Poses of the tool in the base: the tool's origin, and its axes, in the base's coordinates. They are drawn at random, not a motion.
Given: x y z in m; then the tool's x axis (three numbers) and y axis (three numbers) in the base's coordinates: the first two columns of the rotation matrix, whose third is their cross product.
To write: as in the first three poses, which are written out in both.
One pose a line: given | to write
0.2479 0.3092 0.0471 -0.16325 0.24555 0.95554 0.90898 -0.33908 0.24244 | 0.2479 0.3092 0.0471 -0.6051 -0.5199 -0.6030 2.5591
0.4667 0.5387 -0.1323 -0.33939 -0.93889 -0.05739 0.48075 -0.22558 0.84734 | 0.4667 0.5387 -0.1323 0.3435 -0.4392 -0.8301 2.1159
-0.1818 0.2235 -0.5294 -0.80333 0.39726 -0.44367 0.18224 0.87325 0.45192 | -0.1818 0.2235 -0.5294 0.1621 0.9652 0.2053 2.5906
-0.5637 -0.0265 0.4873 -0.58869 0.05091 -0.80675 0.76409 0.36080 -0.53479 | -0.5637 -0.0265 0.4873 0.2945 0.7953 -0.5298 2.4033
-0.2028 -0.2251 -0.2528 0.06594 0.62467 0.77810 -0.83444 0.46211 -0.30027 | -0.2028 -0.2251 -0.2528 0.1647 -0.6631 0.7301 1.5309
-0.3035 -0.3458 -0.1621 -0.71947 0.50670 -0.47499 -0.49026 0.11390 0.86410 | -0.3035 -0.3458 -0.1621 0.0069 0.6962 0.7178 2.3740
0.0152 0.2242 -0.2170 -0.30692 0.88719 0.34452 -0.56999 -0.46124 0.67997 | 0.0152 0.2242 -0.2170 0.4031 0.2521 0.8797 2.1657
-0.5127 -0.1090 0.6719 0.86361 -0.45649 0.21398 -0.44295 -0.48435 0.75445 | -0.5127 -0.1090 0.6719 0.9570 -0.2900 -0.0086 2.2403
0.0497 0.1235 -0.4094 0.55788 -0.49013 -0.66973 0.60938 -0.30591 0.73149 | 0.0497 0.1235 -0.4094 0.8139 0.0559 -0.5782 1.8860
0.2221 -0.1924 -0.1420 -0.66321 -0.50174 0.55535 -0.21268 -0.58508 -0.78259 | 0.2221 -0.1924 -0.1420 -0.4018 0.4482 -0.7985 2.9596
